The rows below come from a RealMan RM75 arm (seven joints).
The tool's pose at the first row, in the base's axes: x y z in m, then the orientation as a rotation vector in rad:
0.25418 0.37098 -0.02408 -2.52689 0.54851 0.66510
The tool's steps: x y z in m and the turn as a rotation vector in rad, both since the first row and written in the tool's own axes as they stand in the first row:
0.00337 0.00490 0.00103 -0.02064 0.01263 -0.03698
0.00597 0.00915 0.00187 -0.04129 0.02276 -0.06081
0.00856 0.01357 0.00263 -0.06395 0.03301 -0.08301
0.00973 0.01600 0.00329 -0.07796 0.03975 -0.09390
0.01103 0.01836 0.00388 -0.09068 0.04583 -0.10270
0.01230 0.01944 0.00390 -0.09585 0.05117 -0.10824
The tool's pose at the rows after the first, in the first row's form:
0.25417 0.36669 -0.02833 -2.55571 0.50051 0.64492
0.25391 0.36303 -0.03179 -2.58155 0.46832 0.63234
0.25360 0.35918 -0.03525 -2.60881 0.43747 0.62082
0.25314 0.35726 -0.03720 -2.62551 0.42207 0.61413
0.25284 0.35533 -0.03915 -2.64052 0.40941 0.60845
0.25333 0.35414 -0.04021 -2.64799 0.40261 0.60175

